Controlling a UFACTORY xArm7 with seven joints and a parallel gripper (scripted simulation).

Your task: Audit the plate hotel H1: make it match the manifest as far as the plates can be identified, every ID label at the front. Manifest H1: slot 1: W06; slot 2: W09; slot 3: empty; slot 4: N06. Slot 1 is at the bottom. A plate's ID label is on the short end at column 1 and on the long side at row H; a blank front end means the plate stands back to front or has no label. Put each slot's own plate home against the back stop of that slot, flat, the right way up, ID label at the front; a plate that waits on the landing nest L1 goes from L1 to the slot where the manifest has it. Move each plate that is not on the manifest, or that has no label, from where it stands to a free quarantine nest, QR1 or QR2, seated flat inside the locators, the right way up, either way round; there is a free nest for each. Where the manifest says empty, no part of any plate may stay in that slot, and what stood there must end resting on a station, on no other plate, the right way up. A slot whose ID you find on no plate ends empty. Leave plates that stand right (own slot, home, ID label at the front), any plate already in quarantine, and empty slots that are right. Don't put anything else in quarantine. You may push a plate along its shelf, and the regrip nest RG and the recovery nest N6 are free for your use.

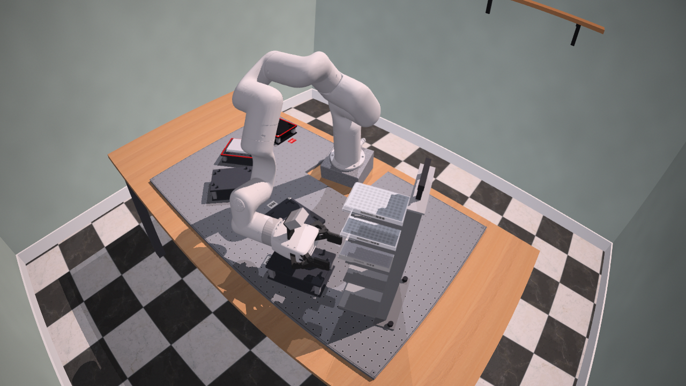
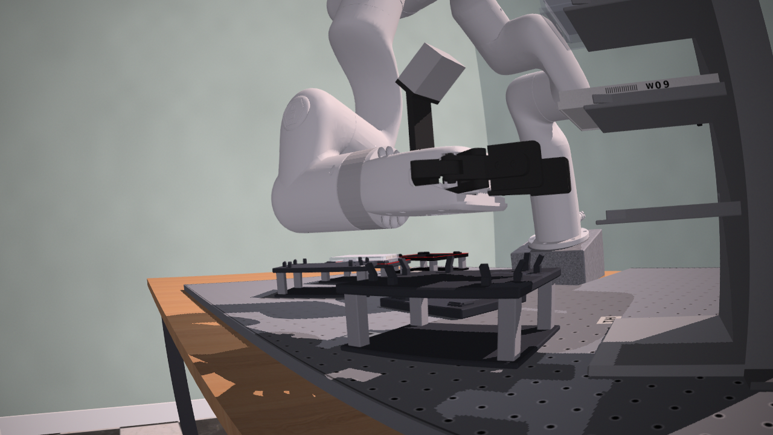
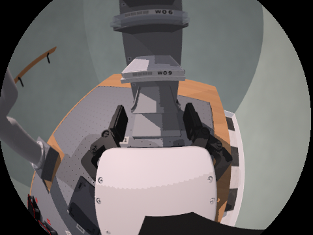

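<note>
The clear well plate W06 lies 30 mm behind my hand, 90 mm to the left of it and 120 mm above it. Round my hand: plate labelled W09: 30 mm behind, 90 mm to the left, 40 mm above; then raised black nest: 20 mm ahead, 90 mm to the right, 90 mm below; then plate hotel: 50 mm behind, 160 mm to the left, 60 mm above.
</note>
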